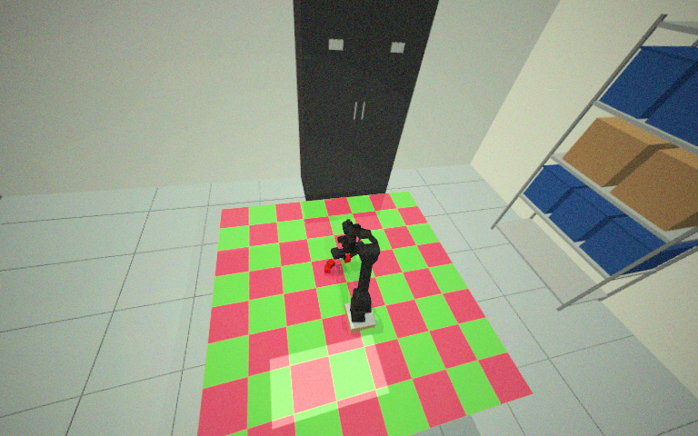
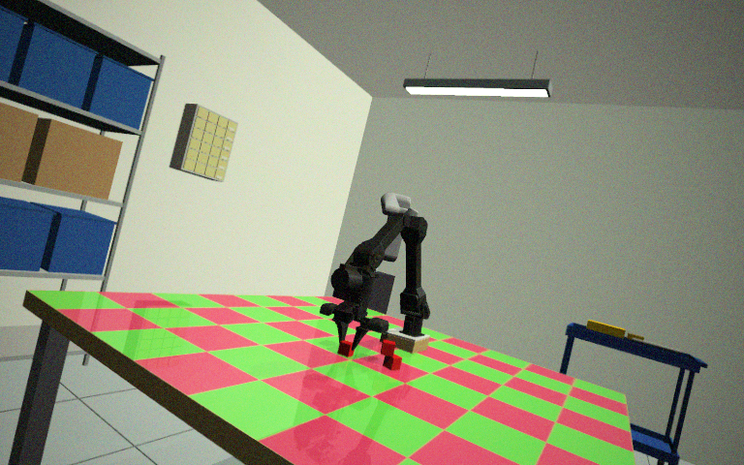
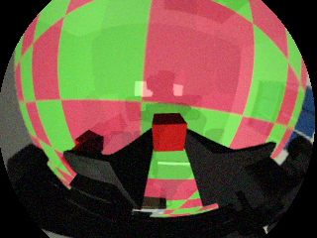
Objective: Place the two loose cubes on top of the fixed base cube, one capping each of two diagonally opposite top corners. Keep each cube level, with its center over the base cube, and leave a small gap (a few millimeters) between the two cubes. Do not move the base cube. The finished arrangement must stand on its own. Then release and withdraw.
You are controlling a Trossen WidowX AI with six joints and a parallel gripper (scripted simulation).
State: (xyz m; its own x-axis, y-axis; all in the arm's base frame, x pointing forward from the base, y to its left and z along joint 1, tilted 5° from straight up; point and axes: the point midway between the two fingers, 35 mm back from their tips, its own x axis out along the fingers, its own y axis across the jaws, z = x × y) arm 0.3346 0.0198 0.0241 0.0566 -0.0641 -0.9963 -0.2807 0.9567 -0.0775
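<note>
My gripper tip is 5 cm past the red cube, 10 cm to the right of it and 3 cm below it.
</note>
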